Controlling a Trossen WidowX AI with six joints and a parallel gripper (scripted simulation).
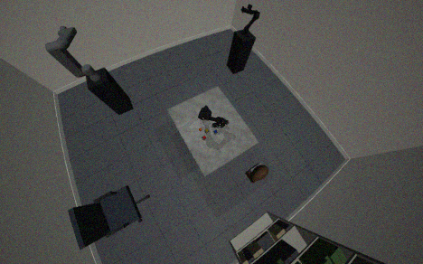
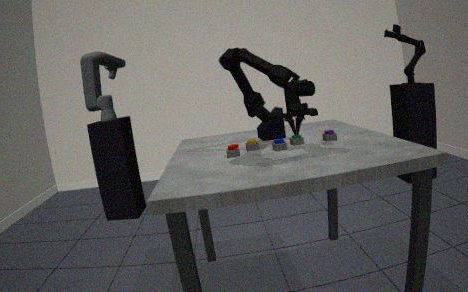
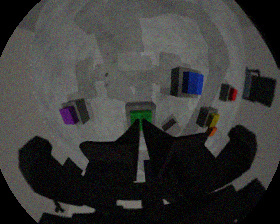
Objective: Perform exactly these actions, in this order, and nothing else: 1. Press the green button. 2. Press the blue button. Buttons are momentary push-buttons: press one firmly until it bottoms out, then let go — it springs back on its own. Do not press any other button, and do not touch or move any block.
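Now: gripper tip 1 cm above the green button. From my gripper tip the other things lie so: yellow button: 18 cm to the right, 1 cm behind; purple button: 14 cm to the left, 1 cm ahead; blue button: 8 cm to the right, 6 cm ahead.
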